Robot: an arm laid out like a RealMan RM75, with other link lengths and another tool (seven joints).
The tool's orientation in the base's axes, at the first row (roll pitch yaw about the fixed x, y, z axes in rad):
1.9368 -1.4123 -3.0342
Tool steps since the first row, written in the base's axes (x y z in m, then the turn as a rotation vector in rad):
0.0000 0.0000 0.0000 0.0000 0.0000 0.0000
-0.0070 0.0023 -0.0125 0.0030 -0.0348 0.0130
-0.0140 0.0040 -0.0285 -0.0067 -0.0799 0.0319
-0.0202 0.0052 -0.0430 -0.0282 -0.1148 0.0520
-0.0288 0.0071 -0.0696 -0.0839 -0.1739 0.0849
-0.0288 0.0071 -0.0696 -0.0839 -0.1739 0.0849
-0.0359 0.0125 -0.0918 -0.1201 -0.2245 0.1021
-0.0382 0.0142 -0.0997 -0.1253 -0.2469 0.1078
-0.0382 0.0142 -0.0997 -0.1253 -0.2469 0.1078
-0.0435 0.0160 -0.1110 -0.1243 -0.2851 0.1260
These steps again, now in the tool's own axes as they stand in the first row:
0.0000 0.0000 0.0000 0.0000 0.0000 0.0000
-0.0113 -0.0069 0.0059 0.0130 -0.0113 -0.0331
-0.0260 -0.0147 0.0115 0.0339 -0.0375 -0.0699
-0.0394 -0.0217 0.0162 0.0577 -0.0693 -0.0924
-0.0643 -0.0323 0.0233 0.0999 -0.1402 -0.1218
-0.0643 -0.0323 0.0233 0.0999 -0.1402 -0.1218
-0.0852 -0.0394 0.0325 0.1235 -0.1925 -0.1515
-0.0927 -0.0418 0.0355 0.1303 -0.2064 -0.1694
-0.0927 -0.0418 0.0355 0.1303 -0.2064 -0.1694
-0.1031 -0.0473 0.0402 0.1487 -0.2202 -0.2049

